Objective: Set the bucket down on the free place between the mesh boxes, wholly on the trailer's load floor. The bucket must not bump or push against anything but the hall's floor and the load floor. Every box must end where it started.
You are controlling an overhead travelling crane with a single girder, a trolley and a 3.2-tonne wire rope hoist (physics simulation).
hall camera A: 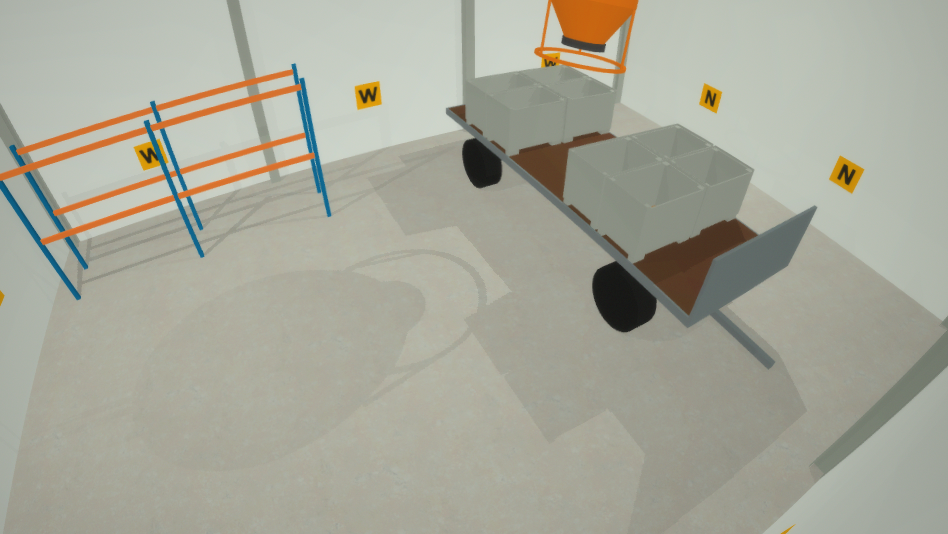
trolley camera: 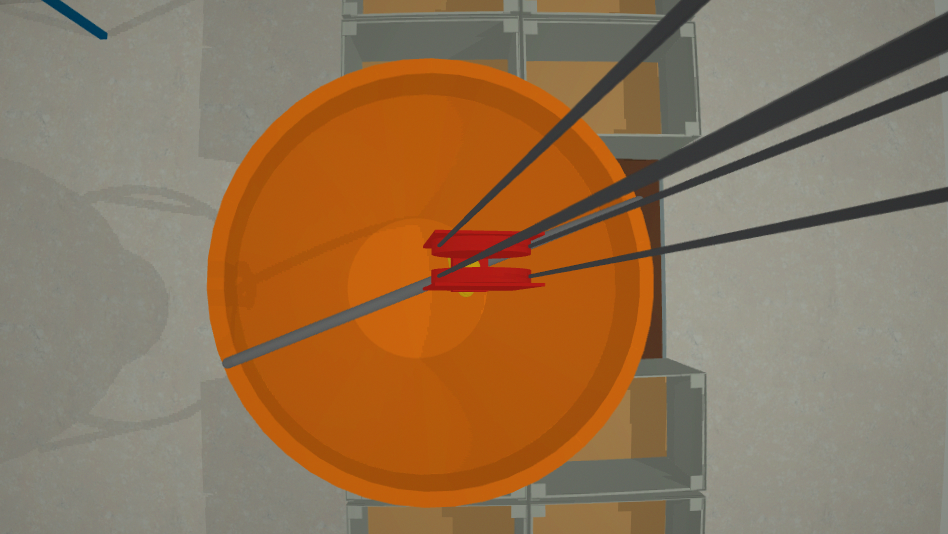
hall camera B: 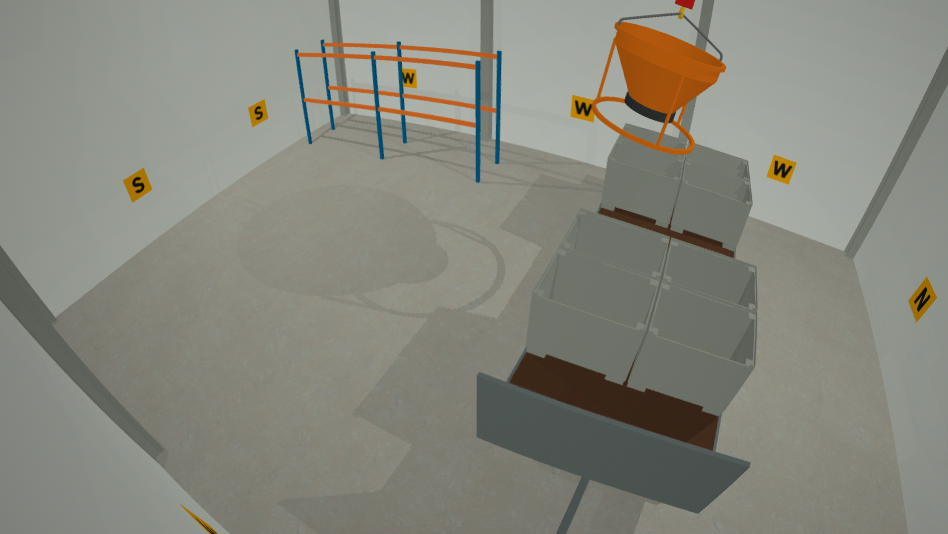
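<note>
The orange bucket [hall camera A: 590,19] [hall camera B: 663,69] [trolley camera: 305,411] hangs high, tilted, its foot ring above box-top height. My hook [hall camera B: 681,11] [trolley camera: 465,291] is shut on the bucket's grey bail, under the red block. Grey mesh boxes stand in two groups on the trailer: a front group [hall camera A: 607,199] [hall camera B: 583,325] [trolley camera: 683,431] and a rear group [hall camera A: 487,112] [hall camera B: 640,182] [trolley camera: 643,145]. Brown load floor [hall camera A: 540,172] [trolley camera: 656,331] shows between them. In the trolley view the bucket covers most of this gap and overlaps parts of both groups. Its bottom is hidden there.
The trailer's grey headboard [hall camera A: 756,258] [hall camera B: 597,437] stands at its front end, with the drawbar [hall camera A: 743,338] beyond. A blue and orange rack [hall camera A: 189,224] [hall camera B: 477,119] stands apart near the W wall. The bucket's shadow [hall camera A: 278,364] [hall camera B: 338,245] falls on the hall floor beside the trailer.
</note>
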